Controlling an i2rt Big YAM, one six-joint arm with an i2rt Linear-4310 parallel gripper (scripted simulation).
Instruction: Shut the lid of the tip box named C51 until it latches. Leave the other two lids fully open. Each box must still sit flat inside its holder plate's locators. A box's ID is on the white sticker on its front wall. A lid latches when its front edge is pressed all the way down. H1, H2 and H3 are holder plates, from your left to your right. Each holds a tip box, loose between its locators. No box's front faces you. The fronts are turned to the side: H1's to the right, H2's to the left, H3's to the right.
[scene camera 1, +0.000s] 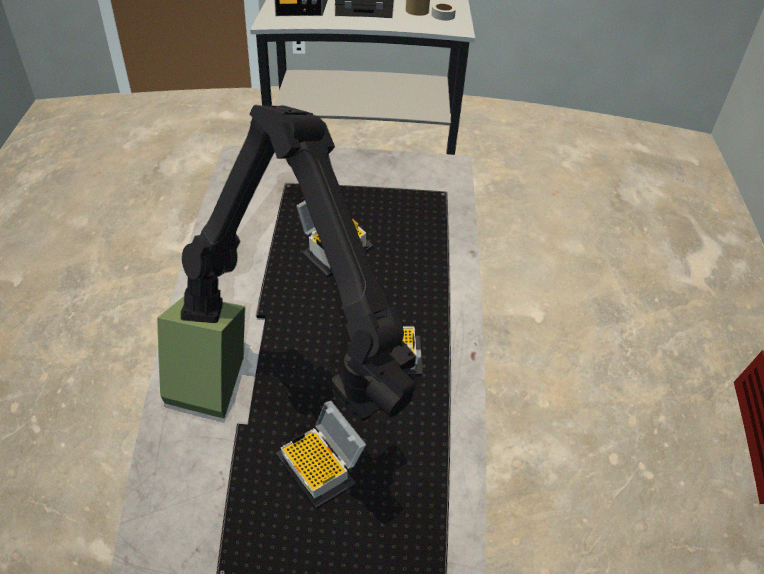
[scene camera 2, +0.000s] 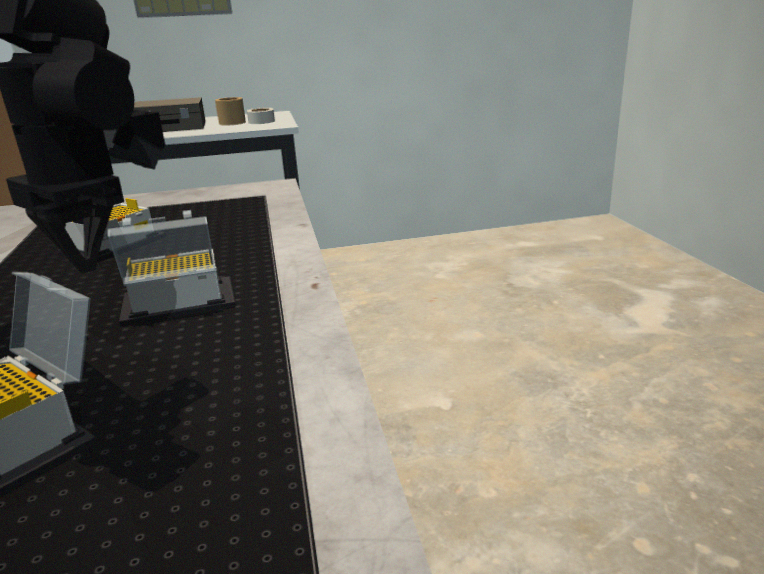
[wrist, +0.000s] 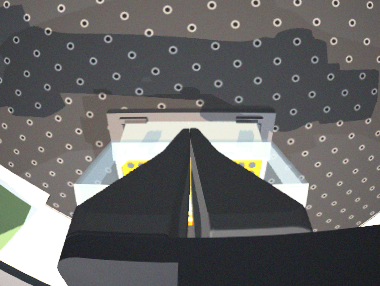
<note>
I see my gripper (scene camera 2: 88, 271), a tip box (scene camera 2: 141, 217), a tip box (scene camera 1: 327, 486) and a tip box lid (scene camera 2: 161, 250).
My gripper also shows in the wrist view (wrist: 190, 141).
</note>
